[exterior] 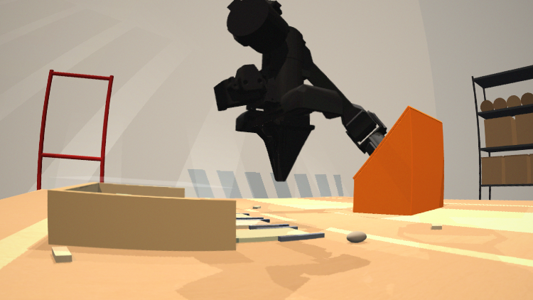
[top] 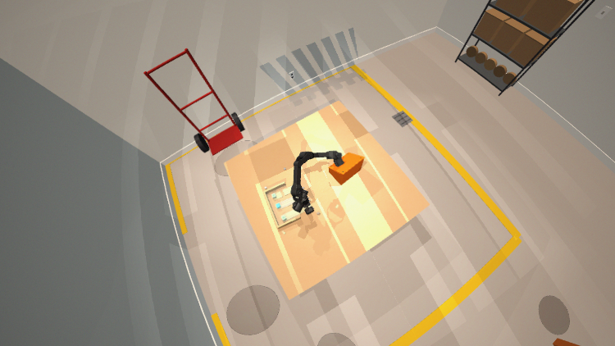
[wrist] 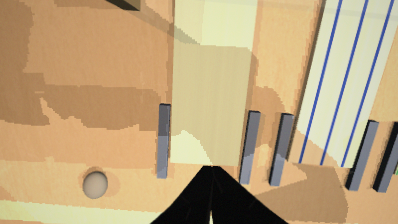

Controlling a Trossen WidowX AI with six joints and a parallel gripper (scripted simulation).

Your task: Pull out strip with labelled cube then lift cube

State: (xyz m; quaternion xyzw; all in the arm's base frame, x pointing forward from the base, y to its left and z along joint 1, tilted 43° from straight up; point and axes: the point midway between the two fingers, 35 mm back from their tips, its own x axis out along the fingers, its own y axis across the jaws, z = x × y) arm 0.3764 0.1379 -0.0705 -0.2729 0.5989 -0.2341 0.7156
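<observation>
The long pale strip lies 9 cm ahead of my gripper tip and 7 cm below it. The rest, counted from my gripper tip: grey pebble (5 cm behind, 9 cm to the left, 6 cm below).
</observation>
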